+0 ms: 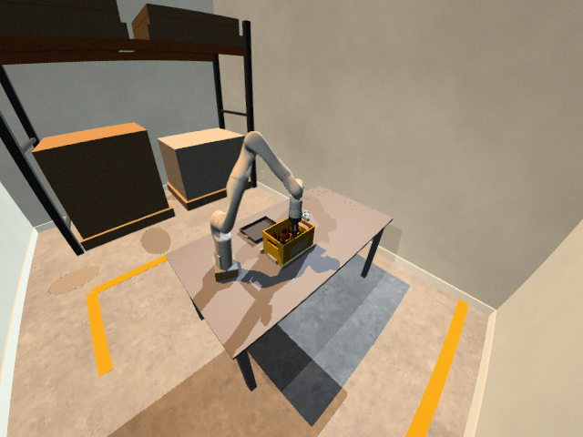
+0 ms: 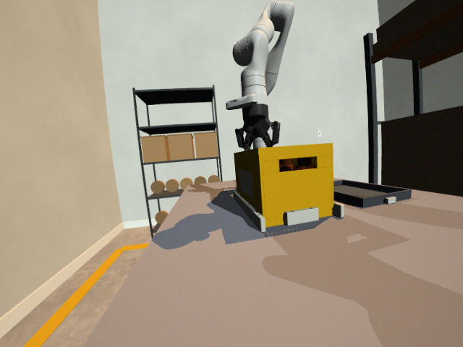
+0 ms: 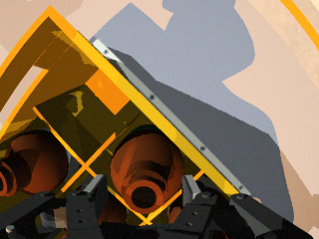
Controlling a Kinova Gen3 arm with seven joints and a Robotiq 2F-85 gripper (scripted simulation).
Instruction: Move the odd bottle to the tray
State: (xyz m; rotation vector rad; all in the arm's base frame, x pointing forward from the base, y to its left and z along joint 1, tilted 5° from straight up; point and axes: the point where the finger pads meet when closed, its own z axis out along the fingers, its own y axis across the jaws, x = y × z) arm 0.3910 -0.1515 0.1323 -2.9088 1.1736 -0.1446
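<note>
Right now my hand is 40 mm to the right of the yellow crate and 70 mm above it. From my hand the other things lie so: dark tray: 330 mm to the left, 140 mm below; then brown bottle: 90 mm behind, 70 mm below.
</note>
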